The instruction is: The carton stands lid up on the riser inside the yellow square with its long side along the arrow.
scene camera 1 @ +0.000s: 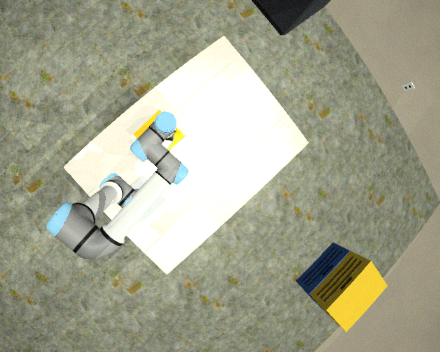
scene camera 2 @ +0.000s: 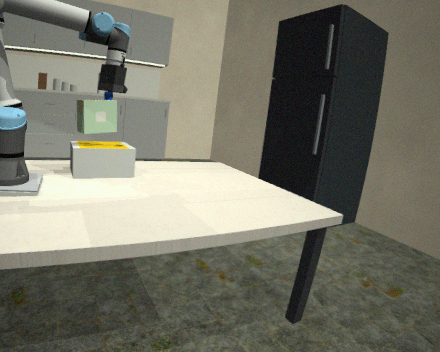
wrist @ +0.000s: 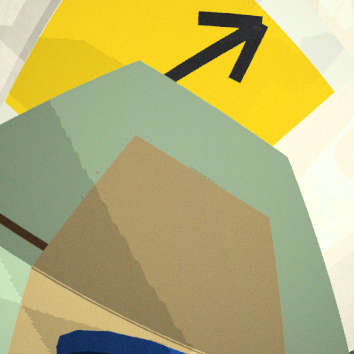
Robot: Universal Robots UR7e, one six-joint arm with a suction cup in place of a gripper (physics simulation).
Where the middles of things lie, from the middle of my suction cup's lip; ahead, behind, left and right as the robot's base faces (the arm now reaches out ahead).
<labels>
Now: suction cup 8 cm above the pale green carton (scene camera 2: 93,116) and 4 cm past it. From my suction cup the other things lie so: grey riser (scene camera 2: 88,159): 26 cm below, 4 cm to the left.
</labels>
